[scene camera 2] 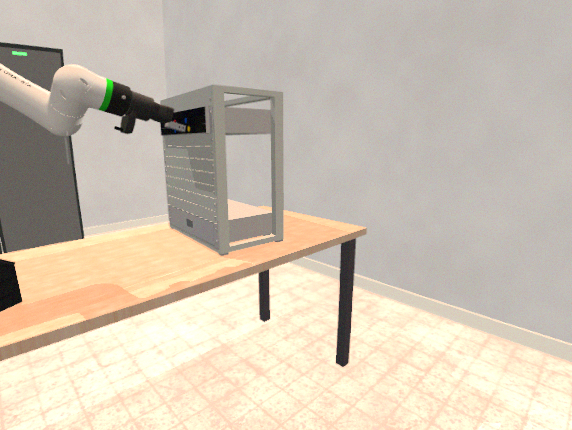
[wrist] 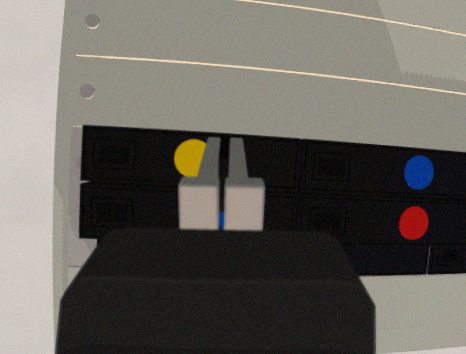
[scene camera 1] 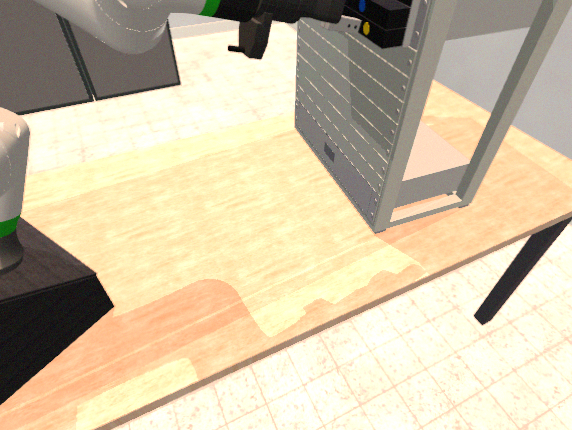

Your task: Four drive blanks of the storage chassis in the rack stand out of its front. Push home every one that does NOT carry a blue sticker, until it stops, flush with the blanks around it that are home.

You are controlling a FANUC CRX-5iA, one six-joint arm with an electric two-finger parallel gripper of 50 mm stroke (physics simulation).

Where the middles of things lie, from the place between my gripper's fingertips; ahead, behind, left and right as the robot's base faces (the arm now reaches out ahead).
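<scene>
As for the grey rack (scene camera 1: pixel 358 107), my hand is 16 cm short of it and 18 cm to the right of it, and is also 15 cm above it.
</scene>
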